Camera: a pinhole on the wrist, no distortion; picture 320 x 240 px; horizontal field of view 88.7 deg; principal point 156.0 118.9 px. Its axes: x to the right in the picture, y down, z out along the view. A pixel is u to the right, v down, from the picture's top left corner.
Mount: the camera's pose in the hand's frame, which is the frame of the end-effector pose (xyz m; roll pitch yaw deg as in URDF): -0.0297 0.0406 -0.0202 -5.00 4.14 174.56
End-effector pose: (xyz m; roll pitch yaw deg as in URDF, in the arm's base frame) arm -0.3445 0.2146 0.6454 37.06 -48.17 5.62
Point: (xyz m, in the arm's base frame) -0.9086 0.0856 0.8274
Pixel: 222 35
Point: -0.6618 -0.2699 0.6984
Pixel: 189 172
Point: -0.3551 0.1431 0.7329
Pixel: 21 169
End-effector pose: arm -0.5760 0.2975 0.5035 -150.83 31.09 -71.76
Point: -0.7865 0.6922 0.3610
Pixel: 307 9
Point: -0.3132 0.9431 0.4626
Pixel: 254 199
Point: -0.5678 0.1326 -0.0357
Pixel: outside the picture
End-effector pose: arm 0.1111 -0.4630 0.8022 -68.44 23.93 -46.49
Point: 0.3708 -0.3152 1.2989
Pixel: 168 232
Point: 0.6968 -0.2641 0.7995
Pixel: 66 76
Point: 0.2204 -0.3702 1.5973
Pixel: outside the picture
